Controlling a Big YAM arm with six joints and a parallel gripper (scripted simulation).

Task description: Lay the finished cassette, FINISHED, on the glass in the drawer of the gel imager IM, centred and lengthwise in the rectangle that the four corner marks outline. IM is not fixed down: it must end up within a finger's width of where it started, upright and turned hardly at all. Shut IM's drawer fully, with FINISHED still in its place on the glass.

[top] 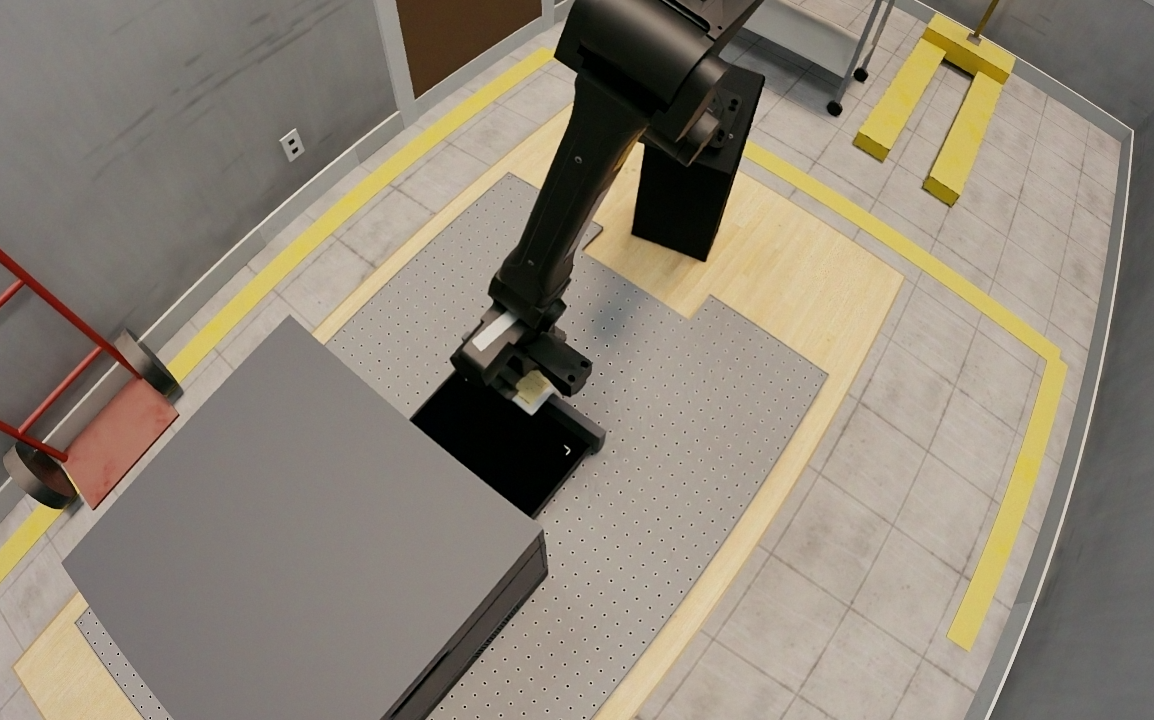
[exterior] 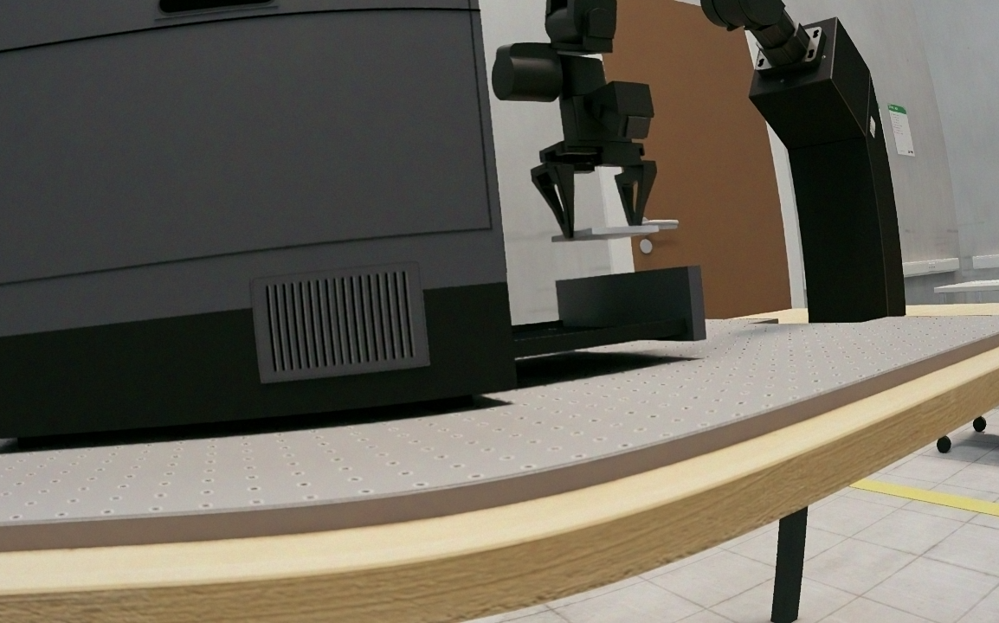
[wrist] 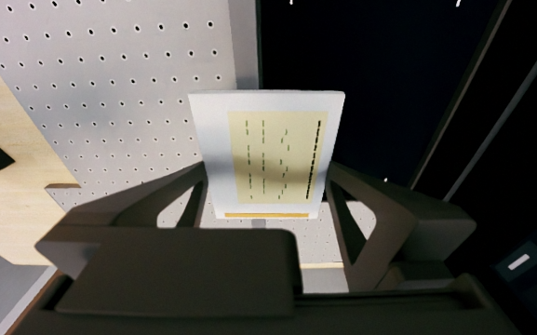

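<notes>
Now: the finished cassette 1 cm to the right of my hand. From my hand the other things lie so: drawer: 10 cm ahead, 8 cm below, 1 cm to the right.
</notes>
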